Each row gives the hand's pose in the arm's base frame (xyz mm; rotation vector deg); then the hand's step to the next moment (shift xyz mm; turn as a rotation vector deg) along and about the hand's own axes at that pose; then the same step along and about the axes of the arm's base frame.
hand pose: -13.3 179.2 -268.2 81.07 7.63 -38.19
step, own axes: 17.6 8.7 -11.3 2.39 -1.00 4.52
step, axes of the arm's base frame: 22.0 4.5 -2.7 0.10 -5.08 -1.16
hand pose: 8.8 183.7 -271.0 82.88 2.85 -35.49
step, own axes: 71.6 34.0 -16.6 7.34 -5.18 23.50
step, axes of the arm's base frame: 80.3 -10.7 0.1 -3.78 -24.55 -4.02
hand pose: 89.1 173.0 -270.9 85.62 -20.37 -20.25
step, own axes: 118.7 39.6 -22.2 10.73 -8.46 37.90
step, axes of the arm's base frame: 116.7 -30.4 40.0 -7.09 -39.10 -6.61
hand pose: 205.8 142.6 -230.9 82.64 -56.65 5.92
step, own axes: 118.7 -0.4 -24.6 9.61 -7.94 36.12
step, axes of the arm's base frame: 86.1 -37.4 76.7 -7.21 -36.94 -6.58
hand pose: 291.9 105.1 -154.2 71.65 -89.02 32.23
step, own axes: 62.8 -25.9 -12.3 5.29 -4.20 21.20
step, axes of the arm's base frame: 32.3 -26.0 55.2 -4.67 -21.37 -4.07
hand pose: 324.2 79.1 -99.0 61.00 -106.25 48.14
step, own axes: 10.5 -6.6 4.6 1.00 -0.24 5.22
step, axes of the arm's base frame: 1.2 -10.3 8.2 -1.77 -4.82 -1.39
